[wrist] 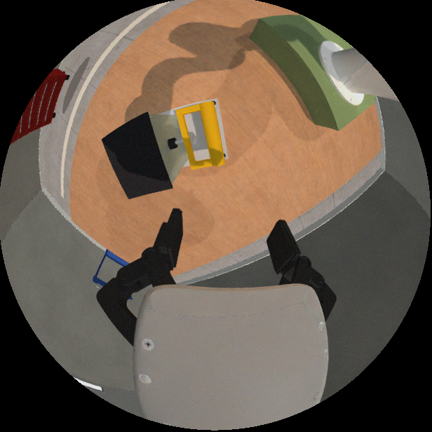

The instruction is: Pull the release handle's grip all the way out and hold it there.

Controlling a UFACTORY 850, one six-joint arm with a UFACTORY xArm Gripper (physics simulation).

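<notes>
The release handle is a yellow rectangular frame with a thick grip bar [212, 132] along its right side, in the upper middle of the wrist view. A short rod with a black collar [172, 143] joins it to a housing [137, 157] with a dark top and pale front, just left of it. A light grey base plate [222, 132] shows under the handle. My gripper [229, 226] is wide open, with nothing between its fingers. In the view it shows below and to the right of the handle, apart from it.
A green block [300, 70] with the arm's round white base [327, 60] stands at the upper right. A red slatted object [42, 105] is at the far left. A blue frame [116, 257] stands beyond the wooden surface's edge, lower left. Arm shadows fall across the wooden surface [270, 185].
</notes>
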